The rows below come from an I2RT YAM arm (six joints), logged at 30 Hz.
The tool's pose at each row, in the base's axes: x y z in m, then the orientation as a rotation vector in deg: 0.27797, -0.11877, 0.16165, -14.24, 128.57, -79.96; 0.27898, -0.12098, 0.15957, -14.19, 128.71, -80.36; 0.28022, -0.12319, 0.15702, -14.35, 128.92, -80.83; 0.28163, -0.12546, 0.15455, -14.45, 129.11, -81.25; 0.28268, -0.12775, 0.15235, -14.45, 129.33, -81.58; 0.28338, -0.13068, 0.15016, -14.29, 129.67, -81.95; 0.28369, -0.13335, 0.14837, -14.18, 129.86, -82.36; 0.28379, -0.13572, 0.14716, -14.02, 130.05, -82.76
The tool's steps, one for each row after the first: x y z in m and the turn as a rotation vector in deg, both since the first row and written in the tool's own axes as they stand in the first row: 0.00063, 0.00091, 0.00300, 0.17, 0.30, -0.17; 0.00120, 0.00225, 0.00629, 0.31, 0.61, -0.53; 0.00162, 0.00352, 0.00967, 0.44, 0.91, -0.82; 0.00229, 0.00450, 0.01280, 0.53, 1.22, -1.02; 0.00350, 0.00514, 0.01626, 0.61, 1.69, -1.17; 0.00483, 0.00551, 0.01918, 0.78, 2.05, -1.32; 0.00605, 0.00549, 0.02155, 0.94, 2.42, -1.44
